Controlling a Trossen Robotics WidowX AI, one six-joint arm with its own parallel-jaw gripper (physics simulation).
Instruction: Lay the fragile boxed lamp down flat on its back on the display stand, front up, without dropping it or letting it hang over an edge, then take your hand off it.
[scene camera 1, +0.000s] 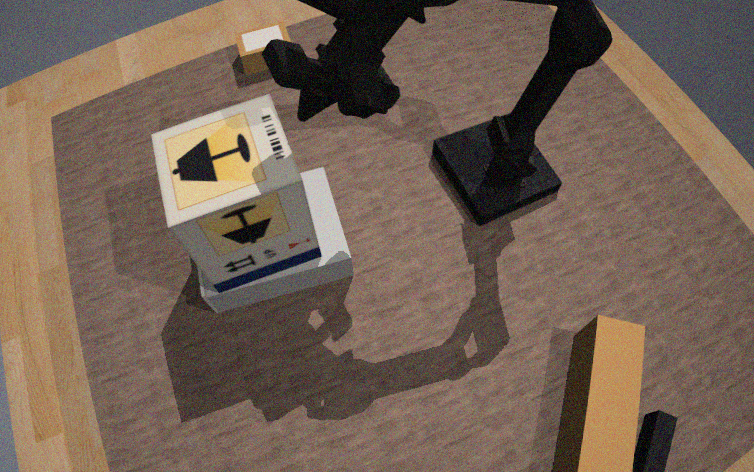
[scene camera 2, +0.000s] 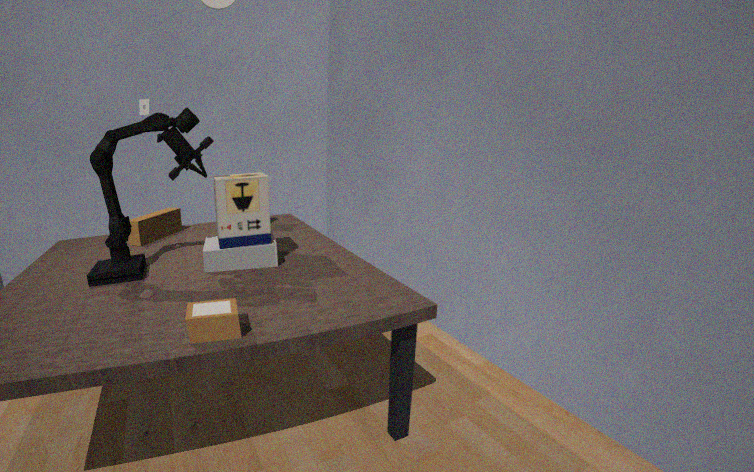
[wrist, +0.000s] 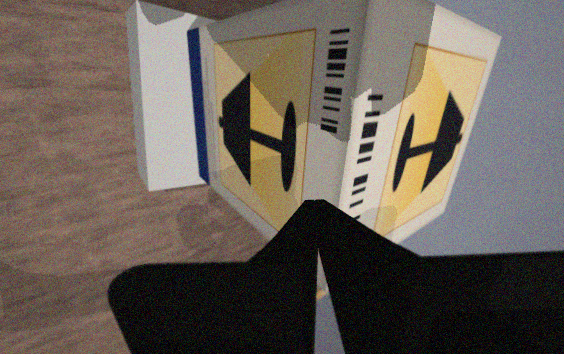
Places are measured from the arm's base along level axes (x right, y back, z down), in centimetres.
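Pixels of known places: gripper, fingertip midpoint: (scene camera 1: 300, 119) (scene camera 2: 206, 177) (wrist: 314, 209); arm's base at its link origin: (scene camera 1: 504, 176) (scene camera 2: 120, 260).
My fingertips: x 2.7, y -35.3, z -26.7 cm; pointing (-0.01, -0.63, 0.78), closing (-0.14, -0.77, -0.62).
Observation:
Ahead of a thing's pixels: the offset from my fingertips to its middle. Level surfaces: height alone.
The boxed lamp (scene camera 1: 217, 194) (scene camera 2: 243, 219) (wrist: 320, 165) is a white carton standing upright on the white display stand (scene camera 1: 328, 211) (scene camera 2: 239, 258) (wrist: 167, 100), its blue band at the bottom. Lamp pictures show on its sides and top; the side picture in scene camera 2 is upside down. A bare strip of stand shows on the arm's side; the carton's far lower edge is hidden in scene camera 1. My gripper (scene camera 1: 303, 118) (scene camera 2: 205, 175) (wrist: 314, 209) is shut and empty, beside the carton's top on the arm's side. Whether the tips touch the carton cannot be told.
The arm's black base (scene camera 1: 456, 172) (scene camera 2: 116, 271) stands on the brown table @(dz +30.3 cm) (scene camera 1: 417, 278) (scene camera 2: 139, 333). A small orange block with a white top @(dz +27.3, dx +49.9, dy -0.3 cm) (scene camera 1: 262, 37) (scene camera 2: 211, 308) is near one table edge. A long orange block @(dz +24.8, dx -49.4, dy +29.3 cm) (scene camera 1: 612, 389) (scene camera 2: 158, 226) and a black post @(dz +27.8, dx -57.2, dy +37.5 cm) (scene camera 1: 656, 439) are on the opposite side.

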